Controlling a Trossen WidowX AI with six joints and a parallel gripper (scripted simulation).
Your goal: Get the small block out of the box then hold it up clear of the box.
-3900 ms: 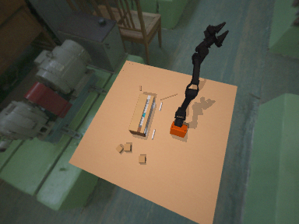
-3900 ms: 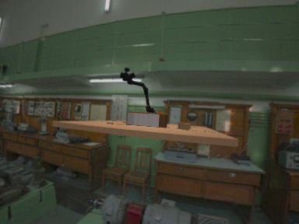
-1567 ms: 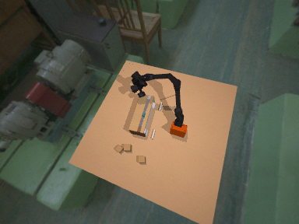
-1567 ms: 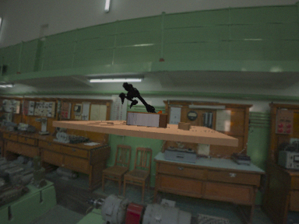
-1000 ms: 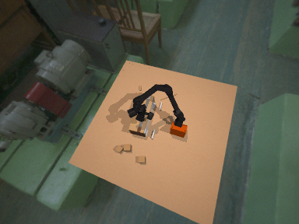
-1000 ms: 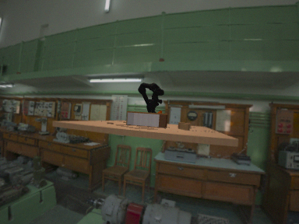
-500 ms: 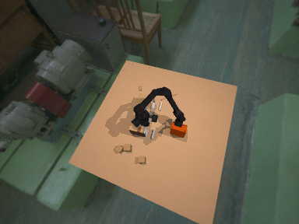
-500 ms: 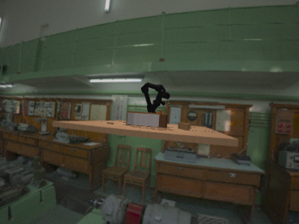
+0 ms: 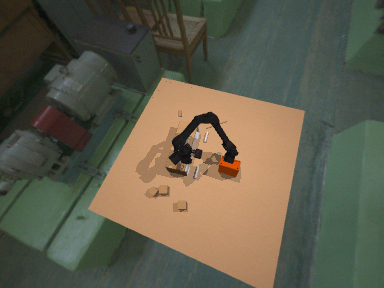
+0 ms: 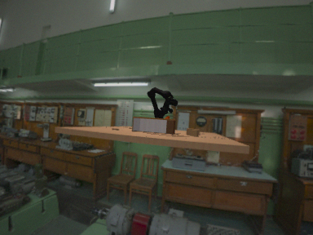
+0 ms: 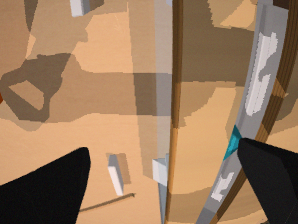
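My gripper tip is 50 mm short of the tan box, 50 mm to the left of it and 70 mm above it. Also, from my gripper tip: teal block 50 mm ahead, 30 mm to the right, 50 mm below.
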